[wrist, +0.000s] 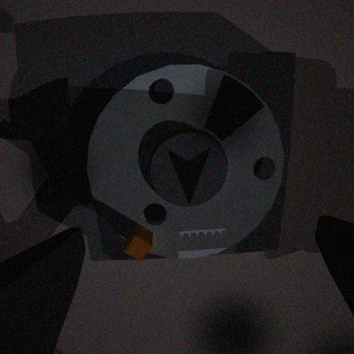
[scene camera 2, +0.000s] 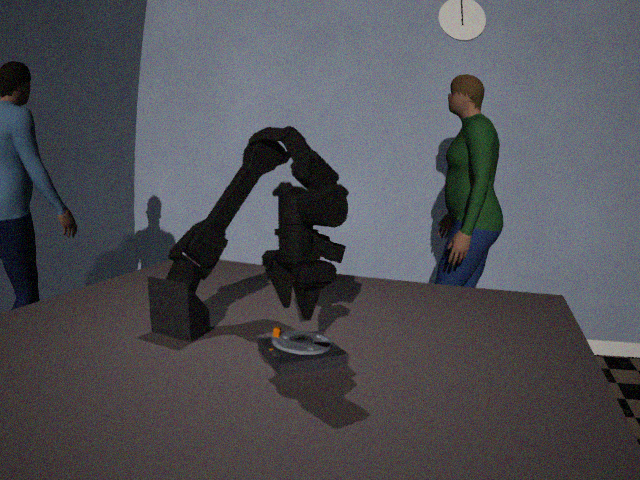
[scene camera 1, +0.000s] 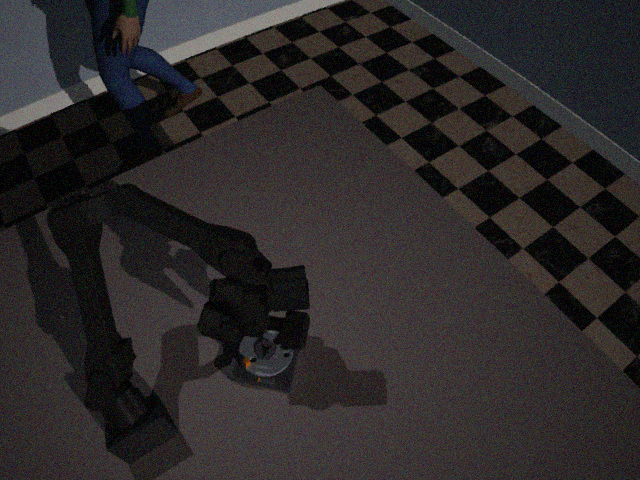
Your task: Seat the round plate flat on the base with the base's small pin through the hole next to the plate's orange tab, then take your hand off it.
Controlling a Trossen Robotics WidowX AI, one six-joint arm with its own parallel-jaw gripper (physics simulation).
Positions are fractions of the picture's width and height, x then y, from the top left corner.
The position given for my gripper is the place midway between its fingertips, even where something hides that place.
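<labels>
My gripper is there in the wrist view (0.57, 0.66). I see my gripper in scene camera 2 (0.46, 0.65) as well, and my gripper is also visible to me in scene camera 1 (0.41, 0.72).
</labels>
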